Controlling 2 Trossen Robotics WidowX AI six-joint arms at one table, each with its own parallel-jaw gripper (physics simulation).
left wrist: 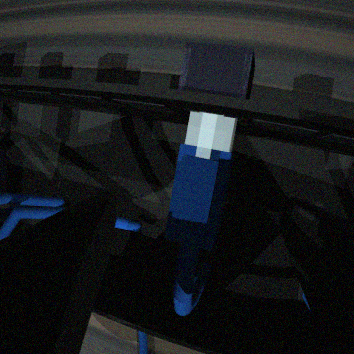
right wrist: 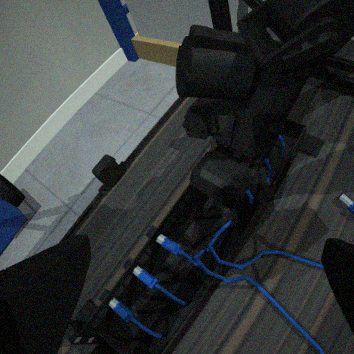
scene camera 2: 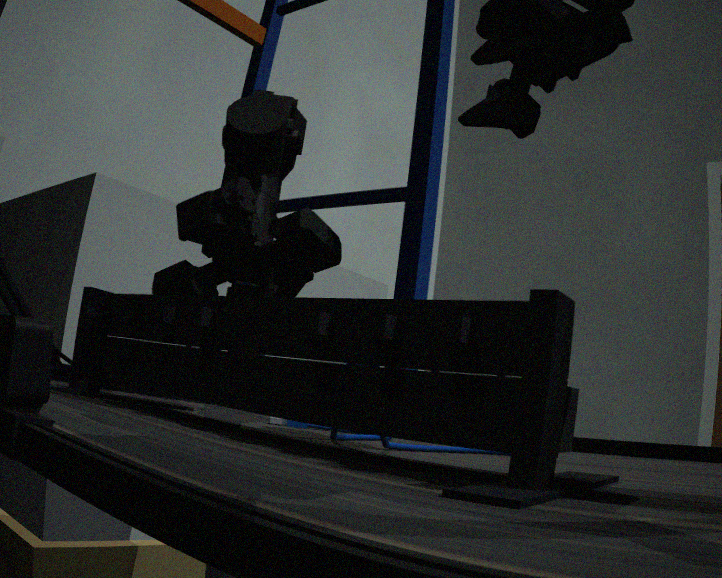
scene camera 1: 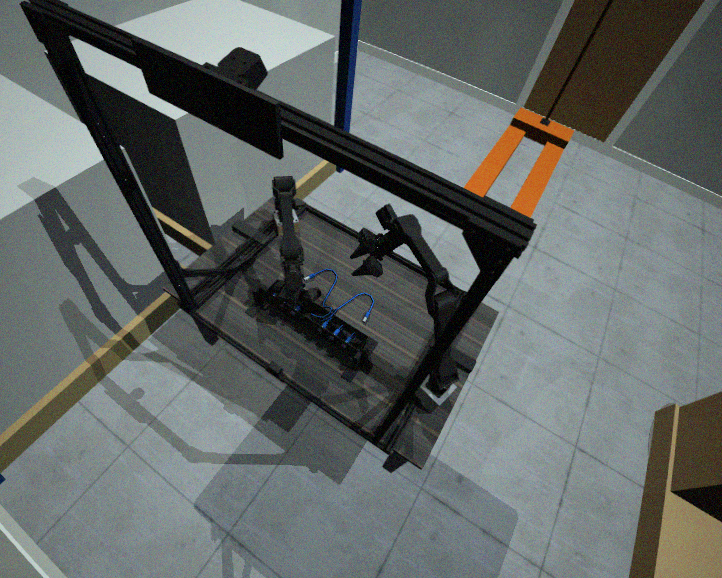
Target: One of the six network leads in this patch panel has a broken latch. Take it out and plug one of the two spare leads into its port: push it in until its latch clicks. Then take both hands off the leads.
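Frame: origin at the left arm's base, x ahead, y left, z up, level; millimetres.
Where they show: left gripper, fingertip midpoint: [left wrist: 200, 206] [scene camera 1: 299, 309]; right gripper, fingertip midpoint: [right wrist: 209, 250] [scene camera 2: 466, 93] [scene camera 1: 351, 266]; right arm's base, origin of the base link: [scene camera 1: 437, 385].
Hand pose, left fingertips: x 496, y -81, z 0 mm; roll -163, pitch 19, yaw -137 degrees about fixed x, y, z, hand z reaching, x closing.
Each offset is from my left fingertips to the top centre of the thing. "spot": to the spot under its first point. Level surfaces: height alone.
The black patch panel [scene camera 1: 363, 347] [scene camera 2: 301, 385] stands on the table. Blue leads @[dz +26, dx +154, dy +87 mm] [scene camera 1: 337, 330] [right wrist: 145, 276] sit in it in a row. My left gripper [scene camera 1: 293, 296] [scene camera 2: 237, 284] [left wrist: 200, 206] is partly open, low at the panel's left part; its dark fingers lie around one blue lead @[dz +26, dx +9, dy -16 mm] [left wrist: 194, 187] with a clear plug, without being shut on it. I cannot tell its latch's condition. Two spare leads lie on the table; one has its plug @[spot: dz -60, dx +92, dy +251 mm] [scene camera 1: 366, 318] near the panel's right part, the other plug [scene camera 1: 308, 277] lies behind my left gripper. My right gripper [scene camera 1: 354, 265] [scene camera 2: 467, 90] [right wrist: 209, 250] is open, high above the table.
A black gantry frame [scene camera 1: 373, 159] spans the table @[dz -69 mm] [scene camera 1: 409, 337]. The spare leads' cables @[spot: dz -64, dx -42, dy +120 mm] [right wrist: 285, 255] loop over the panel's near side in the right wrist view. An orange pallet jack [scene camera 1: 537, 180] stands on the floor beyond; cartons [scene camera 1: 686, 482] are at lower right.
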